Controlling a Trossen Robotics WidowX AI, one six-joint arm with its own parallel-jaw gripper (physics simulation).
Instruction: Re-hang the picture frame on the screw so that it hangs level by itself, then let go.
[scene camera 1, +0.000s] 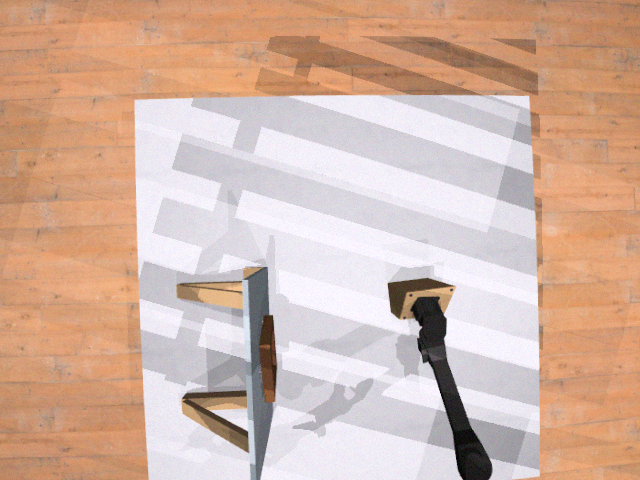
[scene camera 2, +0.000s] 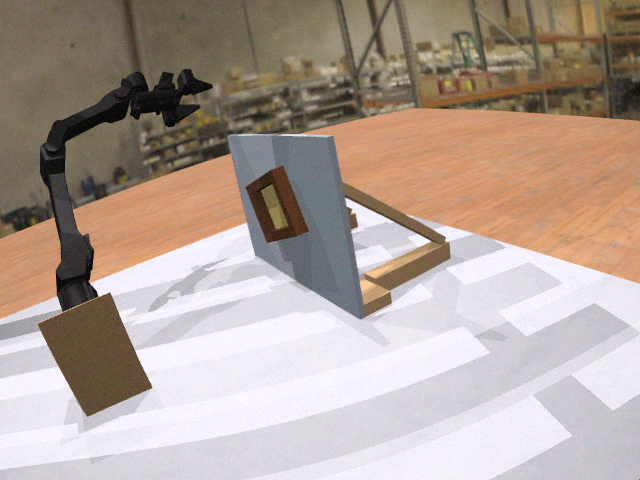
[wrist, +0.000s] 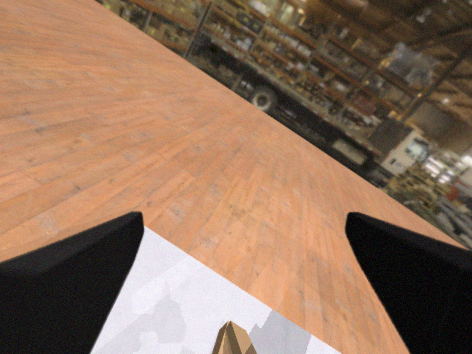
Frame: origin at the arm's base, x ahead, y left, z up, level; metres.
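Where they show: gripper, fingertip midpoint: (scene camera 2: 206, 96) (wrist: 245, 221); arm's base, origin of the base link: (scene camera 1: 424, 303) (scene camera 2: 85, 319).
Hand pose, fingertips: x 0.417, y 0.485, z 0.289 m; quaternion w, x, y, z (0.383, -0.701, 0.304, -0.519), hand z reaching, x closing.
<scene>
Each offset is from my fingertips to the top centre of the thing. "spot": to the spot under its first point. Level surfaces: height alone.
The brown picture frame @[0.004 m ahead, 0.351 m right, 0.169 m down] (scene camera 1: 267, 356) (scene camera 2: 292, 206) is on the front face of the upright blue-grey panel (scene camera 1: 258, 439) (scene camera 2: 320, 175). In scene camera 2 it sits tilted against the panel's edges, its right side higher. The screw does not show. My gripper (scene camera 2: 205, 96) (wrist: 245, 221) is open and empty. In scene camera 2 it appears above and to the left of the panel's top edge, apart from the frame. In the wrist view neither the frame nor the panel shows between the fingers. The gripper is outside scene camera 1.
Wooden braces (scene camera 1: 211, 294) (scene camera 2: 408, 266) stand behind the panel; a wooden tip @[spot: 0.211 m ahead, 0.132 m right, 0.343 m down] (wrist: 232, 340) shows low in the wrist view. My arm's base is on a wooden block (scene camera 1: 421, 294) (scene camera 2: 95, 356) in front of the panel. The white table top @[0.433 m down] (scene camera 1: 336, 129) (scene camera 2: 336, 387) lies below.
</scene>
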